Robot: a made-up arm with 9 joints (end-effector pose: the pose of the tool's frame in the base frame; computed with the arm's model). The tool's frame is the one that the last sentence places.
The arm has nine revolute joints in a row. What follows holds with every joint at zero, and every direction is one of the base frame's.
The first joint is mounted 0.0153 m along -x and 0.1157 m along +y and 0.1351 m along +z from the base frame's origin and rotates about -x.
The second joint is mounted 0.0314 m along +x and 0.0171 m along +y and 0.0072 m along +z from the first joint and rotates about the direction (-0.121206, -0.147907, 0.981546).
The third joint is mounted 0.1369 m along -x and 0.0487 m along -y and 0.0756 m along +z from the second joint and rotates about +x.
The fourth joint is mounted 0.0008 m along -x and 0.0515 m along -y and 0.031 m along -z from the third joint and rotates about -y.
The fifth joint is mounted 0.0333 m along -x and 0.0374 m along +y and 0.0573 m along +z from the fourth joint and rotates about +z.
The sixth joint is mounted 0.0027 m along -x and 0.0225 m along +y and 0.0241 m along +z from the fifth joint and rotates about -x.
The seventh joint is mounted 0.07 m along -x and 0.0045 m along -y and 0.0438 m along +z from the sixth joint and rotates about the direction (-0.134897, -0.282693, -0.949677).
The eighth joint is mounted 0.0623 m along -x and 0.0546 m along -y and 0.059 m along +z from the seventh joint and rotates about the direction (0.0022, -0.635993, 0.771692).
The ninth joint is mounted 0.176 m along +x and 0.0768 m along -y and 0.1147 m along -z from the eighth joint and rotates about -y.
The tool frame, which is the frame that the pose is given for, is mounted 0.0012 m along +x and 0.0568 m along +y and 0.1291 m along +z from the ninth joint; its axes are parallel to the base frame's.
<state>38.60 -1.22 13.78 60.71 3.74 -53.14 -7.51 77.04 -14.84</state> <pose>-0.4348 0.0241 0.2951 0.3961 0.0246 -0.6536 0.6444</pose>
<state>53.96 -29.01 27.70 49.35 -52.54 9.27 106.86 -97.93 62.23</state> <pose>-0.0776 0.3517 0.0992 0.4267 -0.4802 0.0315 0.7657</pose>
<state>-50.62 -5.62 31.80 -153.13 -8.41 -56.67 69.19 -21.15 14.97</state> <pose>0.0722 0.0000 0.0571 0.3859 -0.4280 0.8107 0.1028</pose>
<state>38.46 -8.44 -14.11 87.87 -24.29 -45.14 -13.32 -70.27 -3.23</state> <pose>-0.0913 -0.0348 0.2072 0.9769 0.0756 -0.1903 0.0604</pose>
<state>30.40 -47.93 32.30 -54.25 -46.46 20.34 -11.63 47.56 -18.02</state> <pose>0.1049 0.1023 0.3097 0.8997 0.0941 0.3649 -0.2202</pose>
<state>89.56 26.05 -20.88 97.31 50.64 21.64 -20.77 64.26 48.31</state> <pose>-0.2174 0.0324 0.3803 0.4046 -0.0466 -0.3221 -0.8546</pose>
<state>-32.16 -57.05 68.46 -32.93 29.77 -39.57 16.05 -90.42 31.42</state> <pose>-0.2828 0.2366 0.1763 0.2970 0.7835 0.5457 -0.0110</pose>
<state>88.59 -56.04 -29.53 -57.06 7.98 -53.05 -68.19 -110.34 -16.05</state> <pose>-0.2672 0.1775 0.0393 0.3903 0.1985 0.5184 -0.7345</pose>
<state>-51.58 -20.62 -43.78 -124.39 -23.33 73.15 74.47 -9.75 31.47</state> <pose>0.0975 0.1515 0.1458 0.6842 -0.5021 0.2120 0.4846</pose>
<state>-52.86 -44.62 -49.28 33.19 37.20 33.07 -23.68 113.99 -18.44</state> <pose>-0.3863 0.1973 0.5489 0.4124 -0.0335 -0.2200 0.8834</pose>
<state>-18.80 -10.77 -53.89 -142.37 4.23 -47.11 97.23 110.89 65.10</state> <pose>0.0368 -0.0487 0.1054 0.8965 -0.2544 0.3528 0.0847</pose>
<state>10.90 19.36 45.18 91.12 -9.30 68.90 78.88 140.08 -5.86</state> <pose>-0.0884 0.3403 0.2207 0.4131 -0.8386 -0.3079 -0.1770</pose>
